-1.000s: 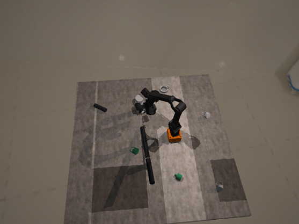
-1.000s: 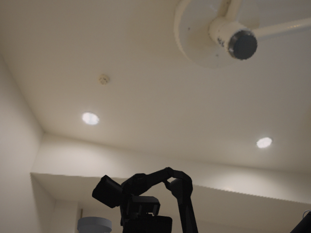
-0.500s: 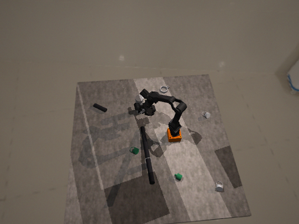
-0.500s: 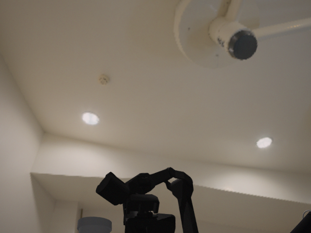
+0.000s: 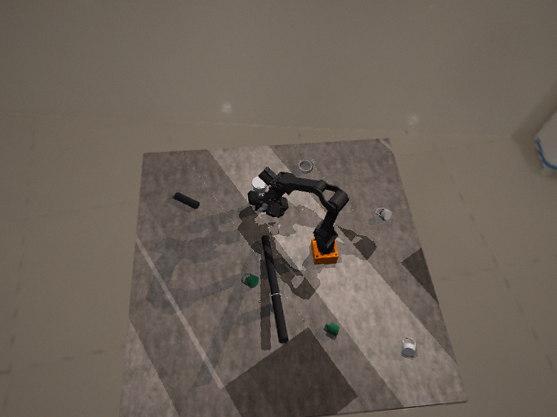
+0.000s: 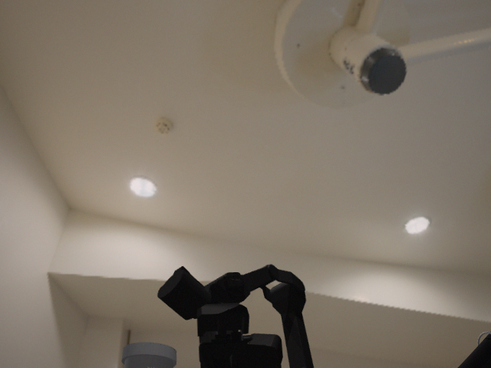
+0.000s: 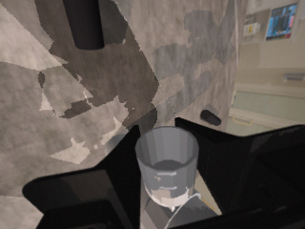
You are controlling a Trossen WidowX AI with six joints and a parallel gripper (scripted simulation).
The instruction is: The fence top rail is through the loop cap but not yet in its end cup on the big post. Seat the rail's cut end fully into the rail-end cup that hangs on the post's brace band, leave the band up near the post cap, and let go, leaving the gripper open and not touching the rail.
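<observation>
Right now the pale rail-end cup is 3 cm above my gripper tip, 2 cm to the right of it and 2 cm behind it. Round my gripper tip: short black cylinder (31 cm ahead, 21 cm to the right, 10 cm below).
</observation>
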